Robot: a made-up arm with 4 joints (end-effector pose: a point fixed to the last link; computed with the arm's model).
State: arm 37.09 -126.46 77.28 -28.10
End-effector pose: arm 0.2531 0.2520 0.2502 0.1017 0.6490 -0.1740 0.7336
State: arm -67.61 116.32 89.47 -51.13
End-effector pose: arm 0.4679 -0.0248 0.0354 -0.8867 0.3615 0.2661 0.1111
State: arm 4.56 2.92 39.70 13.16
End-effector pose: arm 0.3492 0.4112 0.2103 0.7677 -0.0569 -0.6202 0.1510
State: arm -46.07 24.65 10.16 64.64
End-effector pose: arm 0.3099 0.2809 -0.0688 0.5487 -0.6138 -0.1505 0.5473
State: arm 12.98 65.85 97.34 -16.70
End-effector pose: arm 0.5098 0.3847 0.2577 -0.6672 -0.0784 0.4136 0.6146
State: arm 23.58 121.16 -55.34 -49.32
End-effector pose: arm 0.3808 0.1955 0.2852 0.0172 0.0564 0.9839 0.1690
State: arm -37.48 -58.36 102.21 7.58
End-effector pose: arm 0.2382 0.2845 0.0418 0.3543 0.1703 -0.9095 0.1348
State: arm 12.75 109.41 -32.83 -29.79
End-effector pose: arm 0.4218 0.2346 0.2630 -0.1769 0.2849 0.9324 0.1347
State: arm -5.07 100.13 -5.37 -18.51
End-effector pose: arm 0.4491 0.2587 0.1821 -0.3357 0.4745 0.7989 0.1545
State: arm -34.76 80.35 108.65 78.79
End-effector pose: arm 0.5829 0.3634 0.0257 -0.3372 0.7664 -0.0369 0.5455
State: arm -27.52 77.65 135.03 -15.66
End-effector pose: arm 0.5537 0.2751 0.0502 -0.8078 0.0450 0.1483 0.5687
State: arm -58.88 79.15 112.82 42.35
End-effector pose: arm 0.5079 0.2050 -0.0937 -0.6437 0.6475 0.0089 0.4078
